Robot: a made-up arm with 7 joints.
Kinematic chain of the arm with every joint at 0, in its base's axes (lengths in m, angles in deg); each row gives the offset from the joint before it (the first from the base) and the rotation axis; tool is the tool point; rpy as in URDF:
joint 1: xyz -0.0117 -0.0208 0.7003 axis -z
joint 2: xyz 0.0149 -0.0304 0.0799 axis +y
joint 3: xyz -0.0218 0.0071 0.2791 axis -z
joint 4: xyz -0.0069 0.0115 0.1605 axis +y
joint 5: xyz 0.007 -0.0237 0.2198 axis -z
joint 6: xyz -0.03 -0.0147 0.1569 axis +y
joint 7: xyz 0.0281 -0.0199 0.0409 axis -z
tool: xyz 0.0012 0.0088 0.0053 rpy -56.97 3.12 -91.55
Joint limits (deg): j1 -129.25..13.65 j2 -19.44..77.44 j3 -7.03..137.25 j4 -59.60..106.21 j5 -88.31..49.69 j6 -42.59..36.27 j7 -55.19..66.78
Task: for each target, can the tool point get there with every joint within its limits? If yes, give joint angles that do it. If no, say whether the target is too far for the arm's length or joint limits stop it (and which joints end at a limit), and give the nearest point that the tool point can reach.
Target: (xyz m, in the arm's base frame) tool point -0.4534 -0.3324 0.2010
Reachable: no: joint limits stop it (at a limit: joint 1, joint 2, joint 3, joint 4, joint 5, joint 7) | nearest point -0.2671 0.2498 0.4978 | short by 0.679 m
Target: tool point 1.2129 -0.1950 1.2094
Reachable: no: too far | nearest point 0.8256 -0.1399 1.0720 | short by 0.415 m
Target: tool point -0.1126 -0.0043 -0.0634
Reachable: no: joint limits stop it (at a limit: joint 1, joint 2, joint 3, joint 4, joint 5, joint 7) | nearest point -0.2365 0.2760 0.4698 | short by 0.615 m
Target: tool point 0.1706 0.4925 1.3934
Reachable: yes | joints -89.51 26.97 31.59 33.32 -31.44 14.17 -34.74
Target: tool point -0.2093 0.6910 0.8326
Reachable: yes | joints -114.57 55.66 5.99 65.66 -31.97 -35.78 52.17
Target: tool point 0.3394 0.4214 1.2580
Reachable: yes | joints -96.89 47.89 96.06 63.82 -28.17 -0.89 49.00
